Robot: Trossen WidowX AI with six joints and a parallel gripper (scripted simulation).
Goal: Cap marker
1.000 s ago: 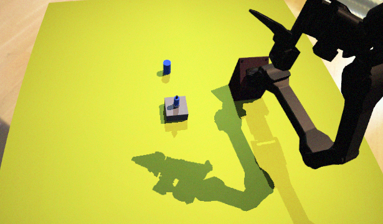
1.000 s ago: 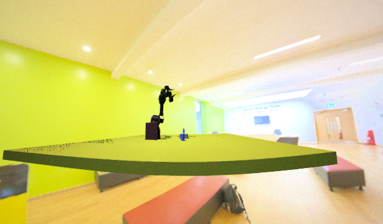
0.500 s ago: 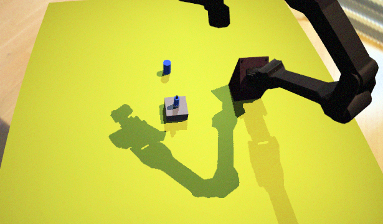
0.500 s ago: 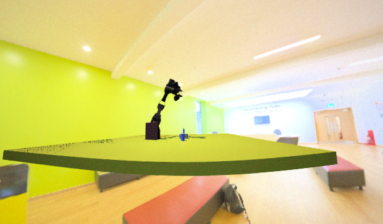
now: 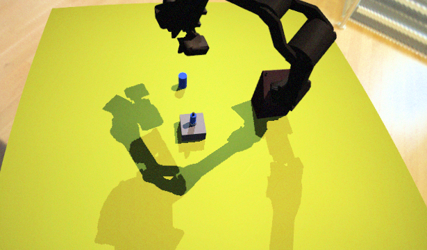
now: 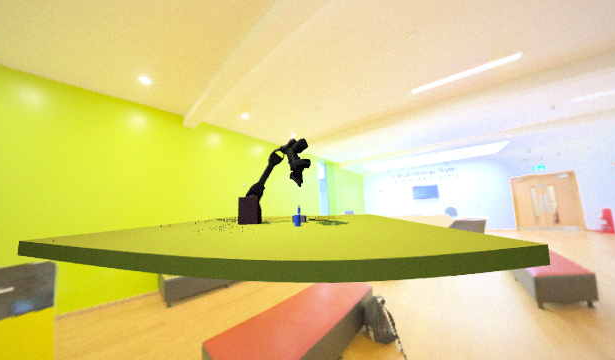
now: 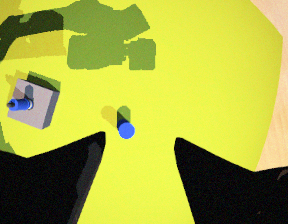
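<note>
Right now my gripper tip is 2 cm past the blue cap, 2 cm to the left of it and 17 cm above it. Round my gripper tip: holder block 2 cm behind, 17 cm to the left, 18 cm below.
</note>
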